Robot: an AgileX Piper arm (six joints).
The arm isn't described. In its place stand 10 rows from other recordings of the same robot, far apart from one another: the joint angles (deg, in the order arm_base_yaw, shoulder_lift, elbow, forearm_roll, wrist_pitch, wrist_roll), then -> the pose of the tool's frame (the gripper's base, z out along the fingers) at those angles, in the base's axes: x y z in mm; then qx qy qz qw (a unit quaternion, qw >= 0).
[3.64 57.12 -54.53 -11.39 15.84 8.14] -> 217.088 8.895 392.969 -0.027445 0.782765 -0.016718 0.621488
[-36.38 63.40 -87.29 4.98 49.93 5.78] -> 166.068 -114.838 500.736 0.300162 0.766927 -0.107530 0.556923
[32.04 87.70 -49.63 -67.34 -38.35 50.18] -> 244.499 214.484 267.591 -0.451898 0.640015 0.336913 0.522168
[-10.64 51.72 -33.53 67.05 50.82 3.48] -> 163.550 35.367 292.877 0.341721 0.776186 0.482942 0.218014
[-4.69 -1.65 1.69 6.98 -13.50 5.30] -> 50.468 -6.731 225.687 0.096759 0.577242 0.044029 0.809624
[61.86 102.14 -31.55 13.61 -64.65 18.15] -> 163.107 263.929 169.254 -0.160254 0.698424 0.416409 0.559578
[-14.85 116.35 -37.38 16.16 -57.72 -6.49] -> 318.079 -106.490 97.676 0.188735 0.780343 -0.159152 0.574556
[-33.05 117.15 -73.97 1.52 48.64 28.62] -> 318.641 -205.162 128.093 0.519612 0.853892 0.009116 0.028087
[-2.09 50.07 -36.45 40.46 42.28 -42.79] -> 160.489 33.897 292.328 -0.154430 0.885812 0.161901 0.406543
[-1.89 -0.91 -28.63 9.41 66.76 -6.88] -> -12.080 14.077 269.797 -0.046052 0.871435 0.044576 0.486306
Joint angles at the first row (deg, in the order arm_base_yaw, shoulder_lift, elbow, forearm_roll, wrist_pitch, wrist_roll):
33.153 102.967 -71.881 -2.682 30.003 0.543
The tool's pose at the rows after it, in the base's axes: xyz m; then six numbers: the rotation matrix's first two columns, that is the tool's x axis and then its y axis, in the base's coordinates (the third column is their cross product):
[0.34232 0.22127 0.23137 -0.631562 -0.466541 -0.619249 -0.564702 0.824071 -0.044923]
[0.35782 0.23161 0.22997 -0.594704 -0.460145 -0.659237 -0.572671 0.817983 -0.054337]
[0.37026 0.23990 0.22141 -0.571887 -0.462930 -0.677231 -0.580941 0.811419 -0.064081]
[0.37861 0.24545 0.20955 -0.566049 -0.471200 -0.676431 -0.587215 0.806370 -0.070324]
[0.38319 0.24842 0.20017 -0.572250 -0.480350 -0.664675 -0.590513 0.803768 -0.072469]
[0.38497 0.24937 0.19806 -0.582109 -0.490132 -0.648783 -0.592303 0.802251 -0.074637]
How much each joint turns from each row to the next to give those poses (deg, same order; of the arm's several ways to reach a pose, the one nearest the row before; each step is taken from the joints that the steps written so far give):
0.000 2.630 -4.718 0.024 -2.343 -0.780
0.001 3.151 -3.662 0.018 -2.528 -0.813
-0.001 3.216 -2.600 0.000 -2.071 -0.812
0.001 2.758 -1.608 -0.001 -1.137 -0.560
-0.001 1.867 -1.062 -0.007 0.085 -0.241
0.000 0.727 -1.019 -0.127 1.486 -0.071

